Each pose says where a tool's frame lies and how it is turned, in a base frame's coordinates. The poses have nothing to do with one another.
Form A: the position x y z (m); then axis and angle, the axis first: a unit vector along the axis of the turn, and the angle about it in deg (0 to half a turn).
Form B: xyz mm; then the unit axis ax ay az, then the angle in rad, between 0 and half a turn. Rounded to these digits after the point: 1 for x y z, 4 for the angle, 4 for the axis.
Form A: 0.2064 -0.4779 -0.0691 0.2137 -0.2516 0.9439 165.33
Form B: 206.4 -477.9 -69.1 0.2137 -0.2516 0.9439 2.8856
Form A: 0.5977 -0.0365 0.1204 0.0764 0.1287 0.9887 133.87
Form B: 597.7 -36.5 120.4 0.0764 0.1287 0.9887 2.3365
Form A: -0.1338 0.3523 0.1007 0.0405 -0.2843 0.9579 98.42
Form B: -133.8 352.3 100.7 0.0405 -0.2843 0.9579 1.7178
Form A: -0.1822 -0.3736 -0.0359 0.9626 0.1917 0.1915 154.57
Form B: -182.2 -373.6 -35.9 0.9626 0.1917 0.1915 2.6978
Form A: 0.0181 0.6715 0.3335 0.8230 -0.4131 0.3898 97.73
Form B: 18.1 671.5 333.5 0.8230 -0.4131 0.3898 1.7057
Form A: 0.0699 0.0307 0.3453 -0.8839 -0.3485 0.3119 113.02
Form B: 69.9 30.7 345.3 -0.8839 -0.3485 0.3119 1.9726
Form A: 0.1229 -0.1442 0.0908 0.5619 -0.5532 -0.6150 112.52
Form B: 122.9 -144.2 90.8 0.5619 -0.5532 -0.6150 1.9638
